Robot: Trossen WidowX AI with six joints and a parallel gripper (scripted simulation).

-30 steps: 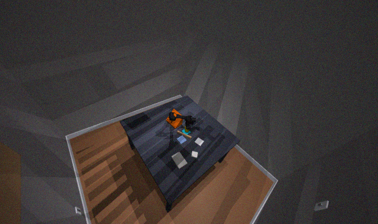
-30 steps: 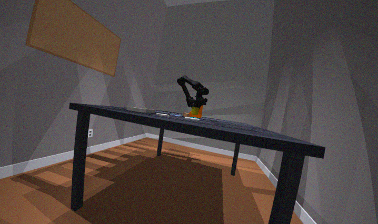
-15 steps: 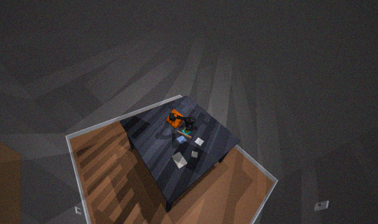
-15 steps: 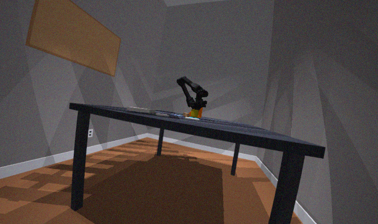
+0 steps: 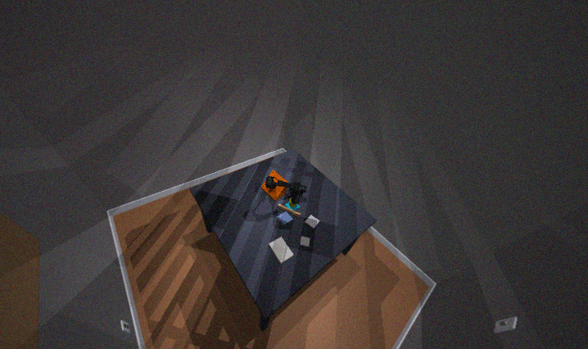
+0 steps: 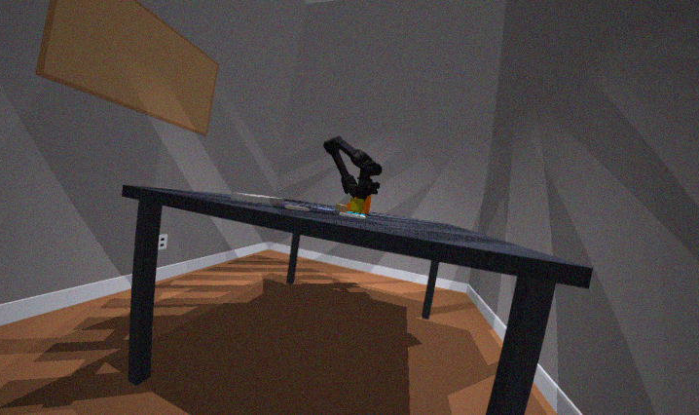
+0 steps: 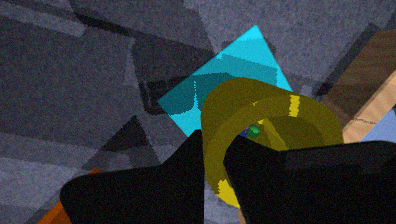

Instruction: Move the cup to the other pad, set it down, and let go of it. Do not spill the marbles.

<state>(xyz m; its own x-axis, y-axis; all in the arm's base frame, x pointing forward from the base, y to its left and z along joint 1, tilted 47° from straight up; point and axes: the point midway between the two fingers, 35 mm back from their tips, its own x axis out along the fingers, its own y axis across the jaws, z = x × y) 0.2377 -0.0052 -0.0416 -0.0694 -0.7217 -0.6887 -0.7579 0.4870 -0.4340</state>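
My gripper tip is now 2 cm to the left of the yellow cup and 2 cm short of it. Also, from my gripper tip: wooden stick 10 cm to the right, 4 cm below, 4 cm ahead; then pale blue pad 17 cm to the right, 7 cm ahead, 5 cm below; then cyan pad 5 cm below, 2 cm to the right, 2 cm ahead.
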